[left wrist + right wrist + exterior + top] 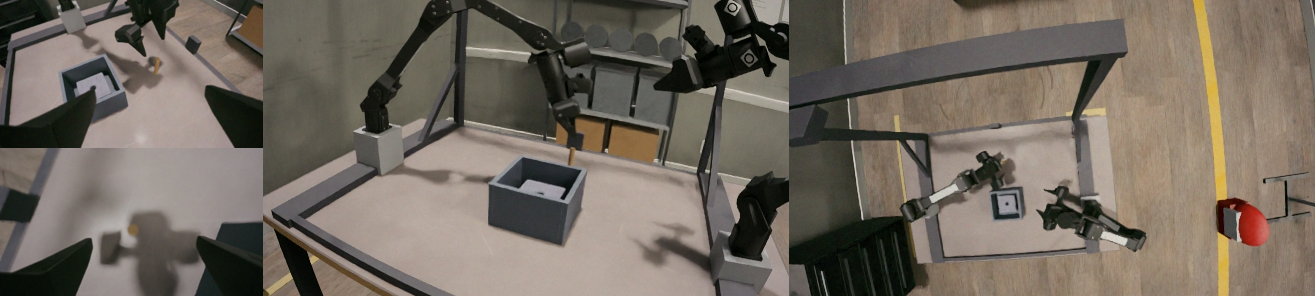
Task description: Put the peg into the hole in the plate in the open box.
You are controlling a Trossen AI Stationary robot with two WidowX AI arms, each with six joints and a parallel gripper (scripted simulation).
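Right now my right hand is 120 mm above the tan peg, 20 mm to the right of it and 20 mm past it. The rest, counted from my right hand: grey box: 210 mm ahead, 130 mm below, 20 mm to the left.
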